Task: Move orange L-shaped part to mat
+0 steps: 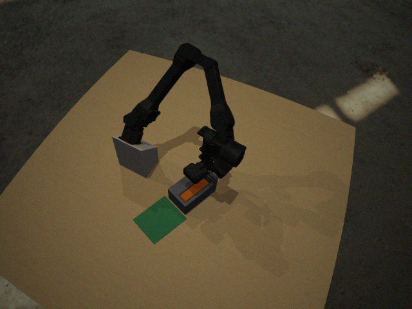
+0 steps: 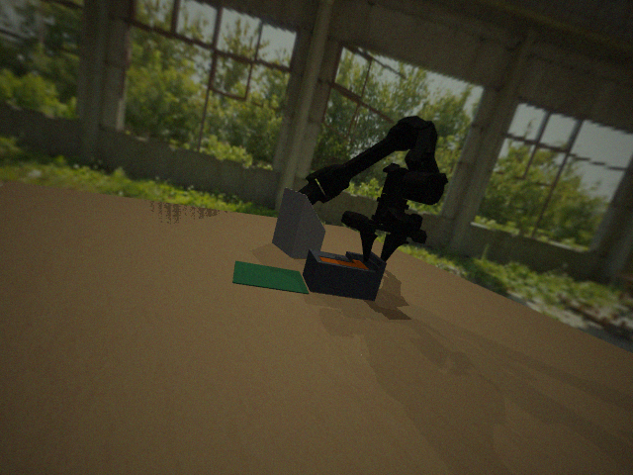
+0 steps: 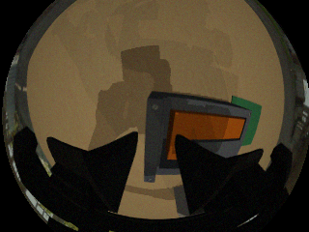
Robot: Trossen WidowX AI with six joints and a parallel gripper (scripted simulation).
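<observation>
Right now my gripper tip is 50 mm to the left of the orange L-shaped part, 20 mm past it and 20 mm above it. From my gripper tip the other things lie so: green mat: 210 mm to the right, 90 mm below, 70 mm behind; tray: 90 mm below, 60 mm to the right, 20 mm behind.
</observation>
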